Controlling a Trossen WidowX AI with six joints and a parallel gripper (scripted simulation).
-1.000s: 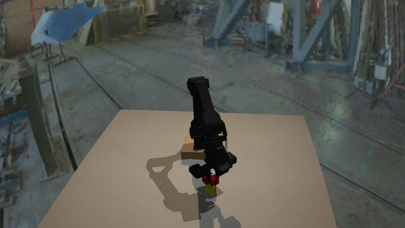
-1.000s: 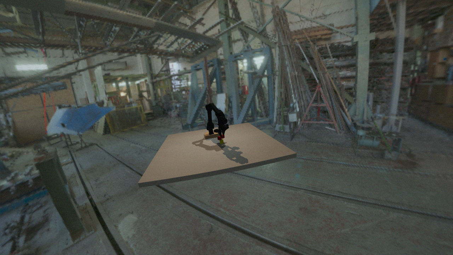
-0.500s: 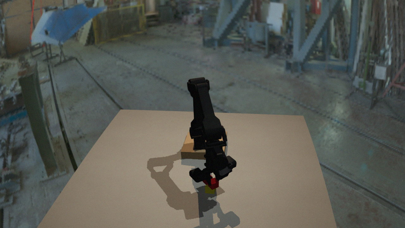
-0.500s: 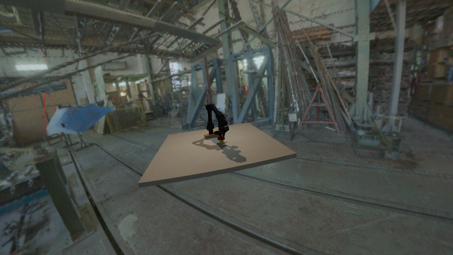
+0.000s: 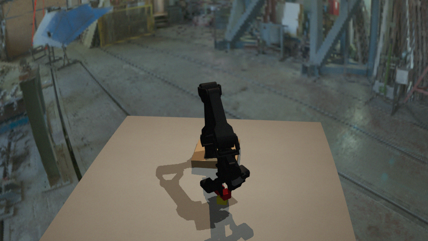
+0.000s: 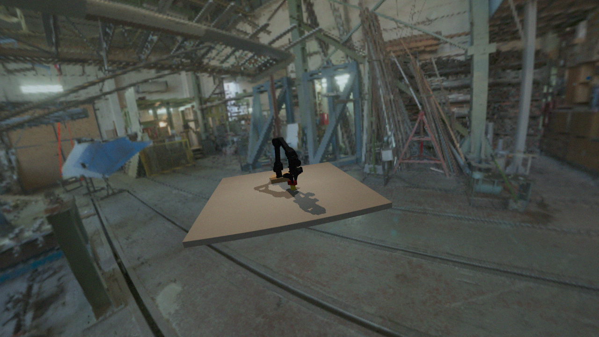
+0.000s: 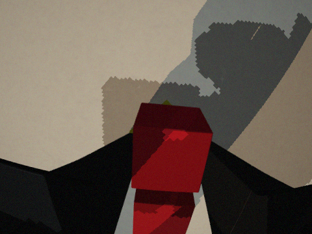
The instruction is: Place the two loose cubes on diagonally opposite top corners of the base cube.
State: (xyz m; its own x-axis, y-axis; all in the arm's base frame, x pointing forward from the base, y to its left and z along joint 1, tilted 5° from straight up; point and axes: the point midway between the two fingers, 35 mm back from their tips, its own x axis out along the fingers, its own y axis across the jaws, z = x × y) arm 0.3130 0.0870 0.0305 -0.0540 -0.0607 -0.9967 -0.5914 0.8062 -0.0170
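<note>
My gripper tip is 40 mm above the yellow cube, 20 mm past it and 10 mm to the left of it.
</note>
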